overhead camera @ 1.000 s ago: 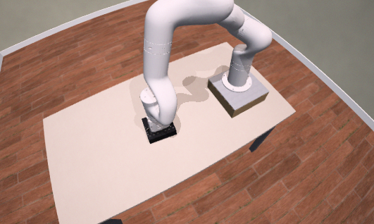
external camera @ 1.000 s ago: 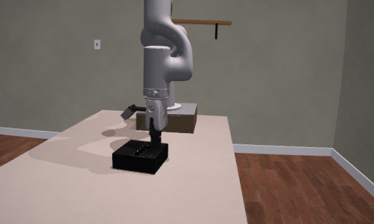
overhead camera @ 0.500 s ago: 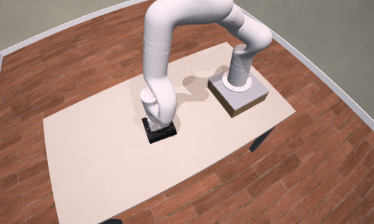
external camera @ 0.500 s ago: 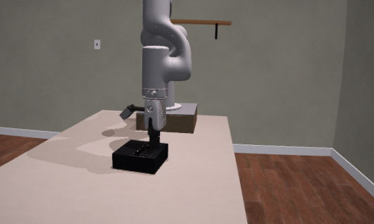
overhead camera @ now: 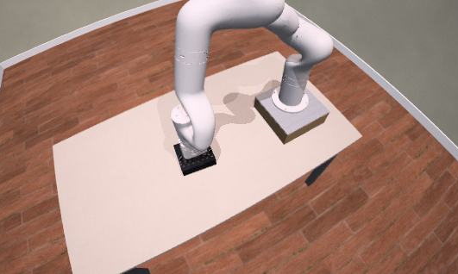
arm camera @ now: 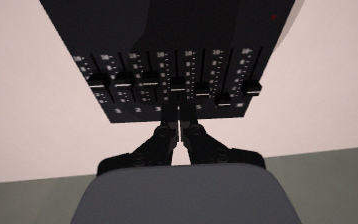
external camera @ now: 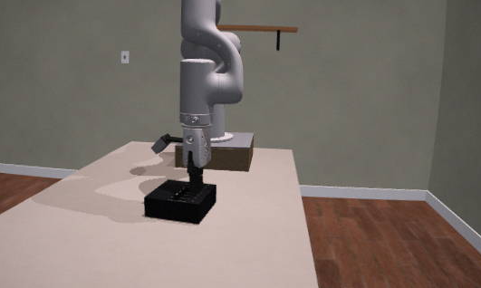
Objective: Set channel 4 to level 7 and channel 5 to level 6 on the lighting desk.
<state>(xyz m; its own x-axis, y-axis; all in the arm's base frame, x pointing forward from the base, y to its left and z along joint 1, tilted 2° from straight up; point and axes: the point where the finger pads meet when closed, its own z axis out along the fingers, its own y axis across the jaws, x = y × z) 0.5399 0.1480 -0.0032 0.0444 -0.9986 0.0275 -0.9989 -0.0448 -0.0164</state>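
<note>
Right now the channel 5 cap is 2 cm behind my hand, 2 cm to the right of it and 1 cm below it. Round my hand: channel 6 cap 4 cm behind, 1 cm below; channel 4 cap 2 cm to the right, 1 cm below.
</note>
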